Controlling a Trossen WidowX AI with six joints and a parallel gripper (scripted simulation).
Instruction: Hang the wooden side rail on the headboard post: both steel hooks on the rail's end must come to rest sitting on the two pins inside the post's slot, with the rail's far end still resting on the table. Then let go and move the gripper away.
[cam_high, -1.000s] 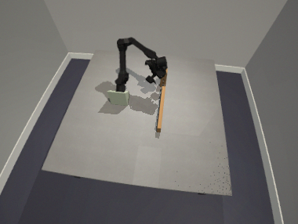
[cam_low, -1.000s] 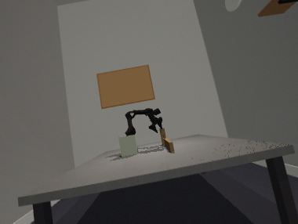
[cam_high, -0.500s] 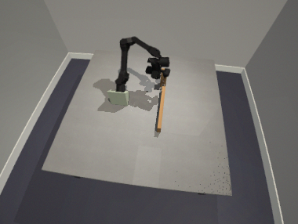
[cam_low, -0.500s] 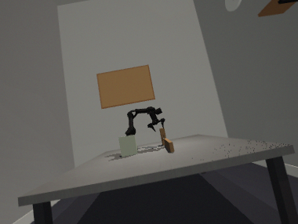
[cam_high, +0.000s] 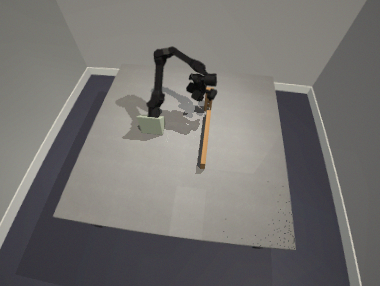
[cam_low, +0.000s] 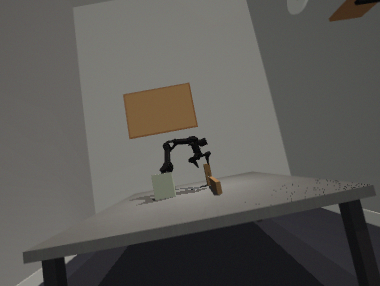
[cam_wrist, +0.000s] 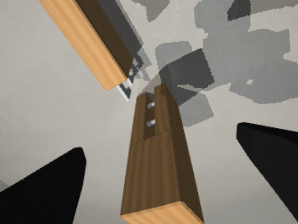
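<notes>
The wooden headboard post is 8 cm below my gripper tip, 6 cm to the left of it and 4 cm ahead of it.
</notes>
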